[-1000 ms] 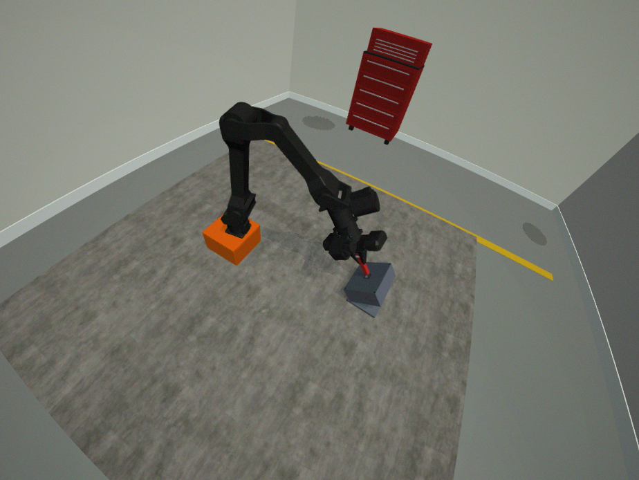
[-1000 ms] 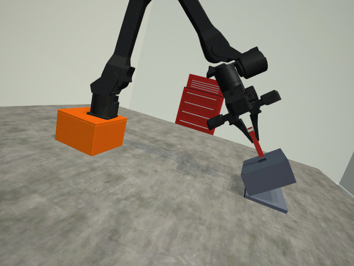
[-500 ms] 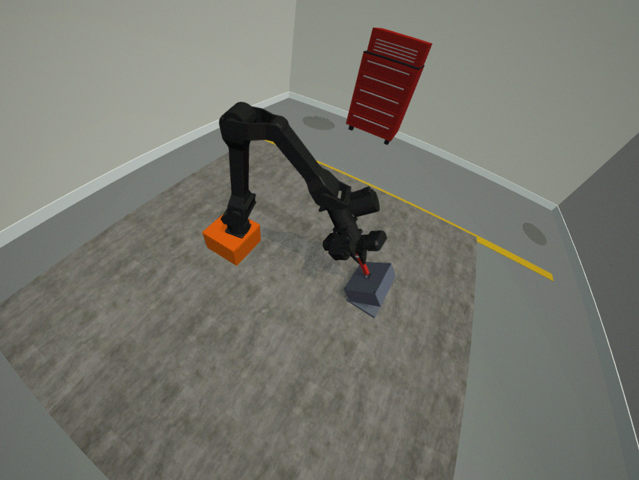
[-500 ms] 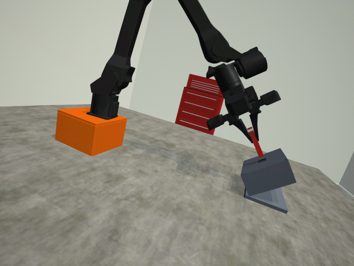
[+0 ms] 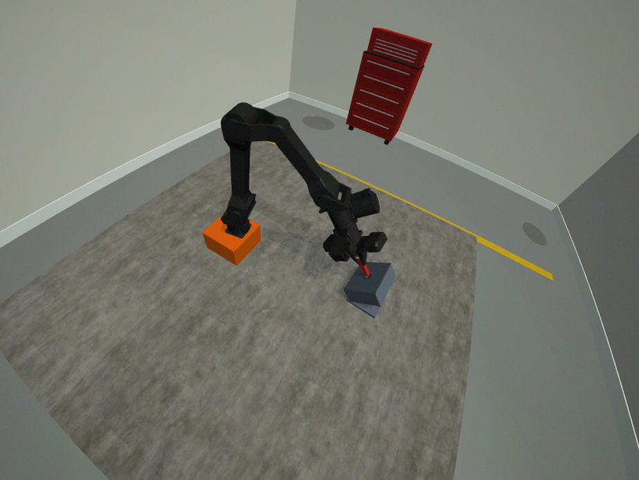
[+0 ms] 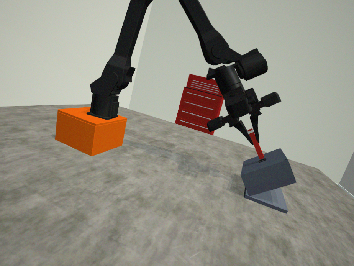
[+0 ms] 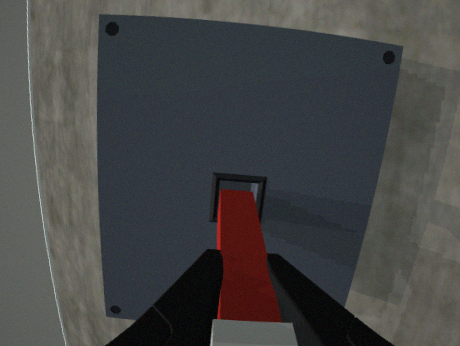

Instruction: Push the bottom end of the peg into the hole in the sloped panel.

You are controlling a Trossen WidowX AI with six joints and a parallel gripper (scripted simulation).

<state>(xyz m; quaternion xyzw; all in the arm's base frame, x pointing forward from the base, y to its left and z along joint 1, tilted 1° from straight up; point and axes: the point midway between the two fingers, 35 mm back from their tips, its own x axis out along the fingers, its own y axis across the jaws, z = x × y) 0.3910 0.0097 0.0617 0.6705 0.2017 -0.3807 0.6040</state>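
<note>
Right now the grey sloped panel block is 6 cm below my gripper tip, 5 cm ahead of it and 1 cm to the right of it. Also, from my gripper tip: red square peg (1 cm behind, 1 cm above).
</note>
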